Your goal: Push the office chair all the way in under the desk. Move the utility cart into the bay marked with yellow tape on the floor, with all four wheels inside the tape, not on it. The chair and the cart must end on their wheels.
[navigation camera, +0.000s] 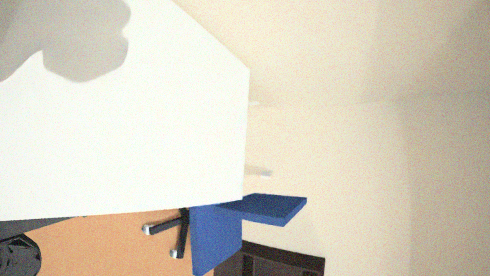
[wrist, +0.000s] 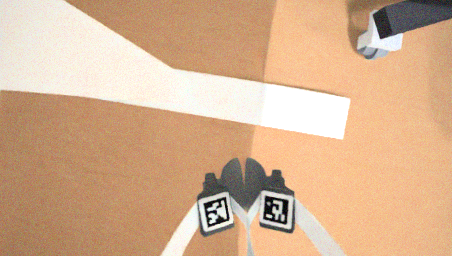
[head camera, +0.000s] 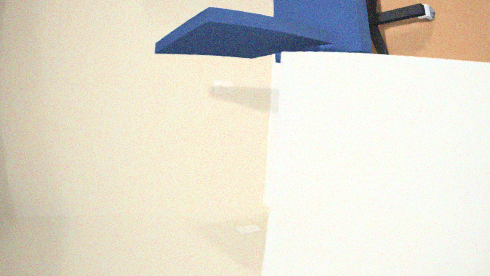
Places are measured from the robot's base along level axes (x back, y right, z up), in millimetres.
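Where they show: gripper, between the fingertips: (wrist: 242,177).
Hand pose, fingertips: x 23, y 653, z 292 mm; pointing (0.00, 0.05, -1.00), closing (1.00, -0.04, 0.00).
Observation:
Each offset is from my fingertips to the top centre of the thing. "spot": to the spot under its first point. Level surfaces: height alone.
The blue office chair (head camera: 320,25) (navigation camera: 217,235) stands beside the white desk @(dz +428 mm) (head camera: 380,165) (navigation camera: 150,135), by its corner near the wall. The desktop hides part of the chair, so how far any part is under it cannot be told. Black base legs with pale casters show on the floor; one caster @(spot: dx +258, dy +141, dz -245 mm) (wrist: 372,47) is at the wrist view's top right. The desk's white foot (wrist: 215,95) runs across that view. My gripper (wrist: 242,177) points toward the floor near this foot, fingertips together, holding no object. The utility cart and the yellow tape do not show.
A dark brown shelf unit (navigation camera: 285,252) stands behind the chair against the cream wall (head camera: 125,140) (navigation camera: 350,150). A black rounded part (navigation camera: 20,257) is cut off at the navigation view's lower left. A grey shadow lies on the desktop. White wall outlets @(dx -348, dy +938, dz +165 mm) (head camera: 248,229) show beside the desk.

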